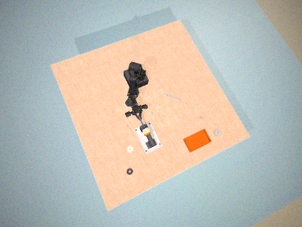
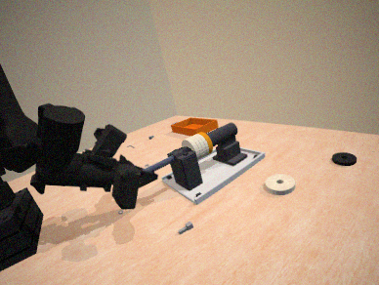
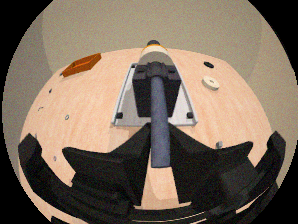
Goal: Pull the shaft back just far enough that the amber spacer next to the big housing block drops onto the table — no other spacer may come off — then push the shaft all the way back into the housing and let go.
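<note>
Now: the shaft 7 cm ahead of my gripper tip and 2 cm above it. Round my gripper tip: cream washer (16 cm ahead, 18 cm to the right, 6 cm below); black washer (31 cm ahead, 26 cm to the right, 6 cm below); amber spacer (13 cm ahead, 1 cm to the right, 2 cm above).
</note>
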